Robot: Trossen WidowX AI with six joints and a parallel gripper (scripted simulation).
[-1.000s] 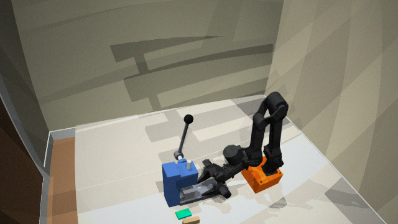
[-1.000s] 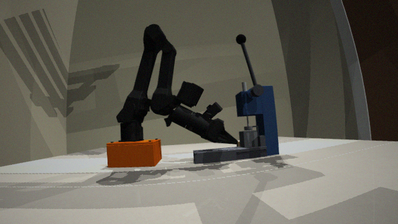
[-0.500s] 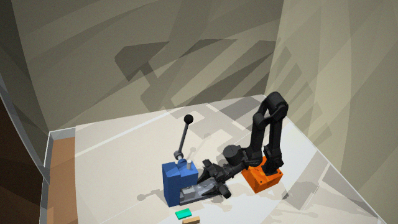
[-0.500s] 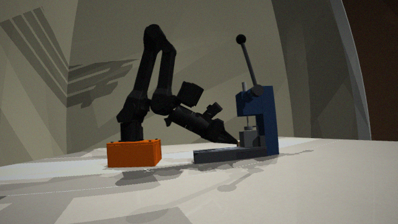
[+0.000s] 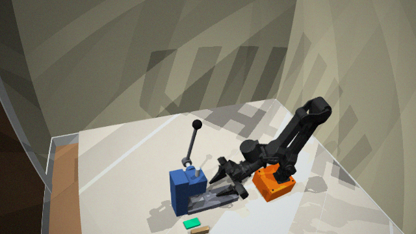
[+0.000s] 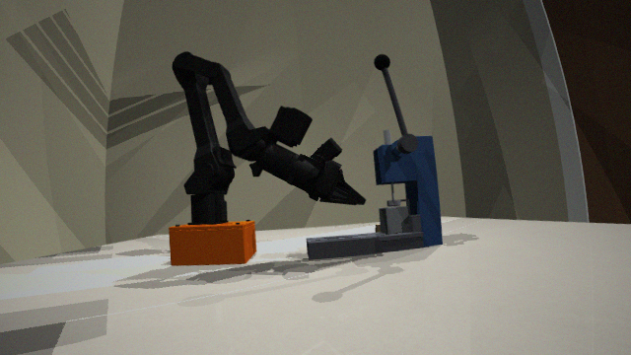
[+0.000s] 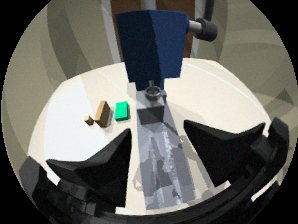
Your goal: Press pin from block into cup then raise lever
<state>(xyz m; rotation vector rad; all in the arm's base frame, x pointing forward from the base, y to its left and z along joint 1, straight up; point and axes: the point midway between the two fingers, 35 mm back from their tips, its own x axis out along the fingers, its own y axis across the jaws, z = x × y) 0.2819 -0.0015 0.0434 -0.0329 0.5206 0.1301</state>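
My gripper tip is 70 mm short of the punch and 60 mm below it. From my gripper tip the other things lie so: round pin 70 mm ahead, 30 mm below; then green tile 100 mm ahead, 90 mm to the left, 90 mm below; then tan piece 80 mm ahead, 140 mm to the left, 80 mm below.
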